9 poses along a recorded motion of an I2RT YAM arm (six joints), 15 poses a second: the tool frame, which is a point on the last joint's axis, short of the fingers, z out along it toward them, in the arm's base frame.
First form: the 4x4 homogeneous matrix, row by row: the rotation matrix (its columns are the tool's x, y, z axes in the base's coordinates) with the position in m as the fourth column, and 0 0 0 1 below. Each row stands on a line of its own.
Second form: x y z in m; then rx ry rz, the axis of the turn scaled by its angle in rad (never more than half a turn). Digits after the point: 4 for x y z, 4 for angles.
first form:
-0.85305 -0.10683 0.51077 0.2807
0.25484 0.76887 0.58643 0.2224
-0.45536 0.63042 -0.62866 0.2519
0 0 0 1
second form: 0.2807 0.2224 0.2519 0.1107 2.4319 0.9104
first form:
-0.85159 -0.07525 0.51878 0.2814
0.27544 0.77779 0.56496 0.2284
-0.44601 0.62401 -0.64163 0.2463
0 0 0 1
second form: 0.2814 0.2284 0.2463 0.1494 2.4411 0.8873
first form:
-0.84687 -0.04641 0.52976 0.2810
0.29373 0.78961 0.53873 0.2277
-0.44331 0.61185 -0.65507 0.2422
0 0 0 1
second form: 0.2810 0.2277 0.2422 0.1839 2.4469 0.8553
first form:
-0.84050 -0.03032 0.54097 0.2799
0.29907 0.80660 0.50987 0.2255
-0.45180 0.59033 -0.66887 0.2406
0 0 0 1
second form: 0.2799 0.2255 0.2406 0.1986 2.4504 0.8130
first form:
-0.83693 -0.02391 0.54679 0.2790
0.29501 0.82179 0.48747 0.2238
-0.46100 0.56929 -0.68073 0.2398
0 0 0 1
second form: 0.2790 0.2238 0.2398 0.1993 2.4552 0.7769
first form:
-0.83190 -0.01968 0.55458 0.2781
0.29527 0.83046 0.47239 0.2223
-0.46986 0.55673 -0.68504 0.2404
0 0 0 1
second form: 0.2781 0.2223 0.2404 0.2019 2.4528 0.7541
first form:
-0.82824 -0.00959 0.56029 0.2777
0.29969 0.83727 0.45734 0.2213
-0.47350 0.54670 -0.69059 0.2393
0 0 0 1
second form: 0.2777 0.2213 0.2393 0.2121 2.4533 0.7340
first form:
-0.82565 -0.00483 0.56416 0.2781
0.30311 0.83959 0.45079 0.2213
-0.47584 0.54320 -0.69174 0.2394
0 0 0 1
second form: 0.2781 0.2213 0.2394 0.2178 2.4516 0.7259
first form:
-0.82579 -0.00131 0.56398 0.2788
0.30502 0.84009 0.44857 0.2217
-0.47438 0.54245 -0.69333 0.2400
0 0 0 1
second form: 0.2788 0.2217 0.2400 0.2218 2.4531 0.7237
